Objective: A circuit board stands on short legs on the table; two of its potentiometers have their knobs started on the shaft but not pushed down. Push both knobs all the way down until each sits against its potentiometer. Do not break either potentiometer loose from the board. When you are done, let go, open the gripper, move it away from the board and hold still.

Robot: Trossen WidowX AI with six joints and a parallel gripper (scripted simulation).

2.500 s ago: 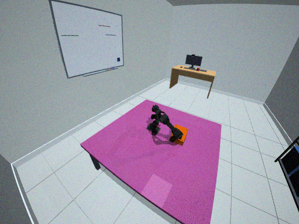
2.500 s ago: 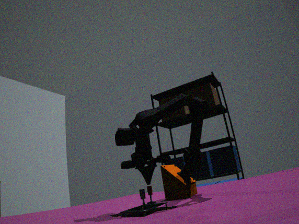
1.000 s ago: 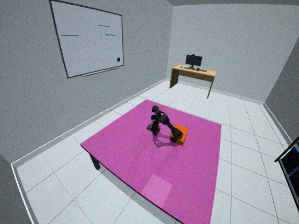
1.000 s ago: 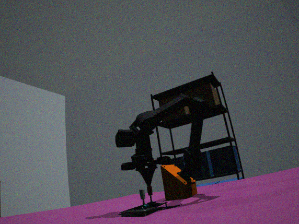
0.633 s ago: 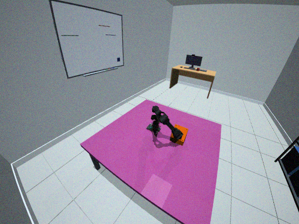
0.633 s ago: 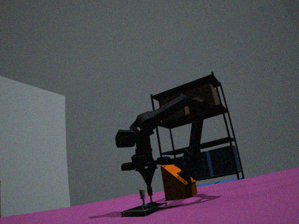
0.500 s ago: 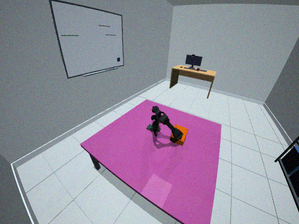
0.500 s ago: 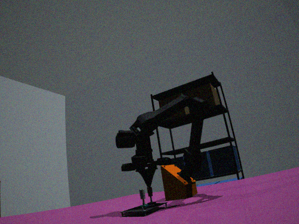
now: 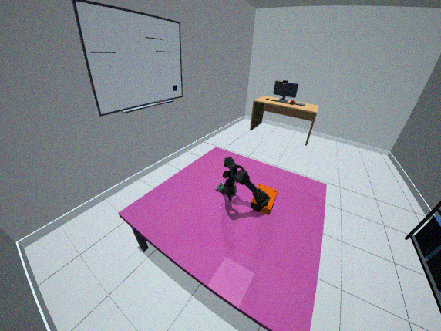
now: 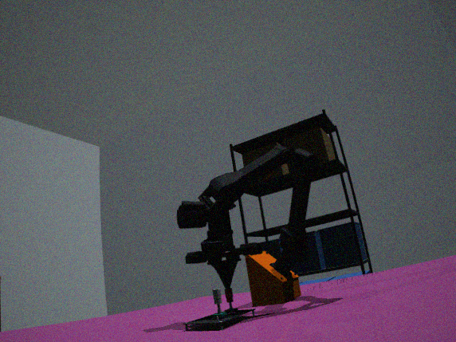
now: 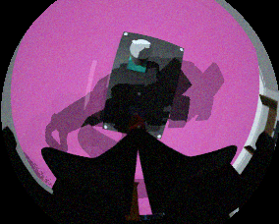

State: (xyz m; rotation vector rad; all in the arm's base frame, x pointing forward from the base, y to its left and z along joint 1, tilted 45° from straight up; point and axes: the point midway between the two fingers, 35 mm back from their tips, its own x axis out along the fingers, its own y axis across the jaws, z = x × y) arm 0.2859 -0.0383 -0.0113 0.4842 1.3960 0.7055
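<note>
Now: gripper tip 10 mm above the red knob.
</note>
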